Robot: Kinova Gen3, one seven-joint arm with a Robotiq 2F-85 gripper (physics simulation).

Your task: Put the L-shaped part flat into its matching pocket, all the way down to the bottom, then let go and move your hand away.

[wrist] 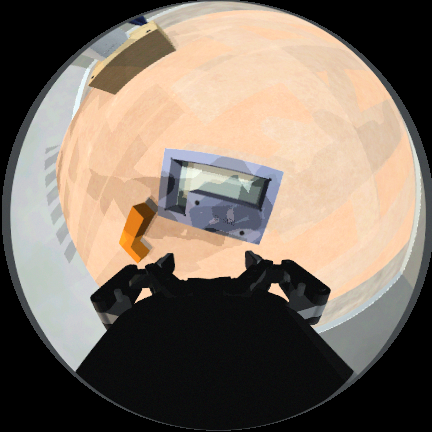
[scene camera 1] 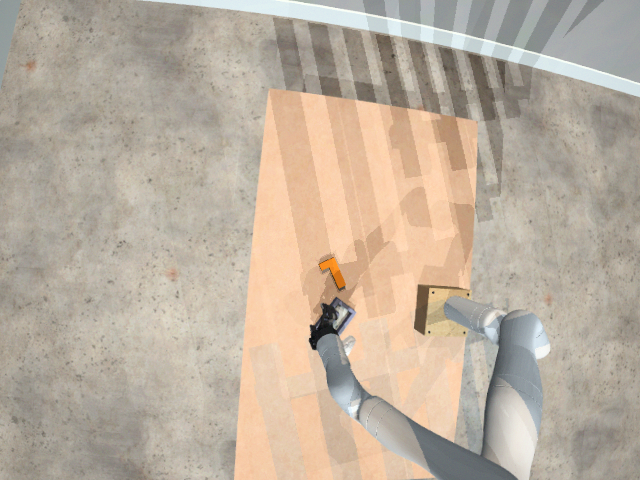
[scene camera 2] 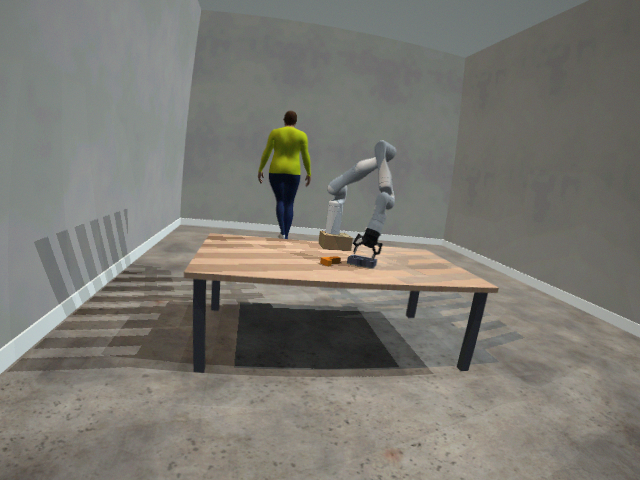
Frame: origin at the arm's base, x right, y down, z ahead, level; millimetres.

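Seen in the pictures: gripper, fingertip midpoint: (wrist: 209,259) (scene camera 1: 317,315) (scene camera 2: 362,257); arm's base at its link origin: (scene camera 1: 454,308) (scene camera 2: 332,233).
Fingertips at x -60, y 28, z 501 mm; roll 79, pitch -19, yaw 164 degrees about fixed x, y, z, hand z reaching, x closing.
Offsets run from my fingertips to a thing's top centre. "spot": to the spot under its first point. Level surfaces: height alone.
The orange L-shaped part @(dx +143, dy +26, dz -45 mm) (scene camera 1: 334,271) (scene camera 2: 326,261) (wrist: 135,221) lies on the table beside the blue-grey block, close to one of its corners. The block @(dx -24, dy +19, dz -70 mm) (scene camera 1: 346,324) (scene camera 2: 361,262) (wrist: 272,194) has an L-shaped pocket @(spot: dx -33, dy +50, dz -80 mm) (wrist: 220,182), with its long arm on the far side and its short arm at the left in the wrist view. No part is in the pocket. My black gripper (scene camera 1: 324,322) (scene camera 2: 365,253) (wrist: 209,259) is open, with nothing between its fingers. It is above the block's near side and apart from the orange part. It hides some of the block in scene camera 1.
The arm stands on a wooden base box (scene camera 1: 436,312) (scene camera 2: 336,241) (wrist: 135,62) at one long edge of the table @(dy +56 mm) (scene camera 1: 284,206) (scene camera 2: 268,268) (wrist: 300,110). A person (scene camera 2: 286,152) in a yellow top stands behind the table, to the left of the arm in scene camera 2.
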